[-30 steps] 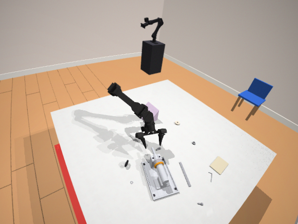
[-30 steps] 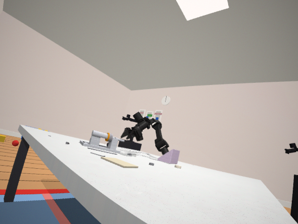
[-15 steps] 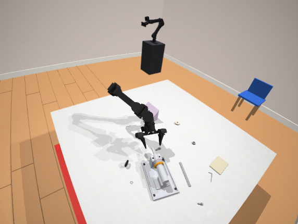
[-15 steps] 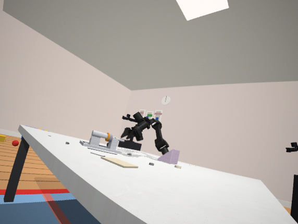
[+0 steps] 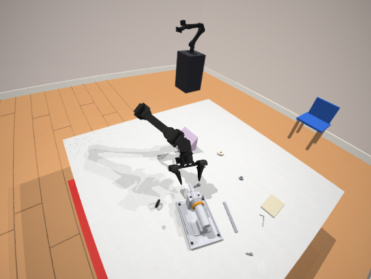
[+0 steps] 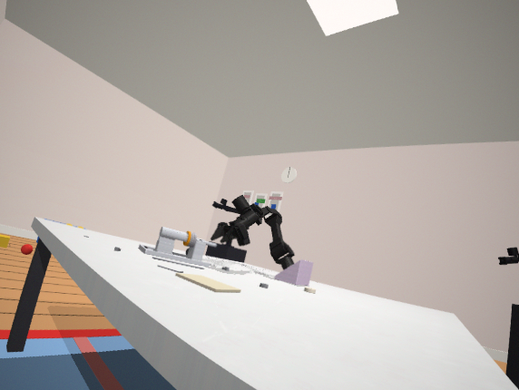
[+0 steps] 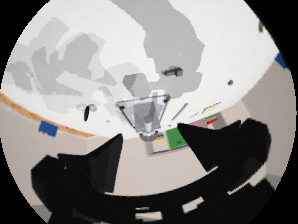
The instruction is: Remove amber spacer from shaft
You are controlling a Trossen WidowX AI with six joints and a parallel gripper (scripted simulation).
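Now: the steel shaft 70 mm ahead of my gripper tip, 30 mm to the right of it and 20 mm below it. Also, from my gripper tip: grey bar (210 mm ahead, 90 mm to the left, 90 mm below); then black piece (30 mm behind, 170 mm to the right, 80 mm below); then amber spacer (110 mm ahead, 40 mm to the right, 20 mm below).
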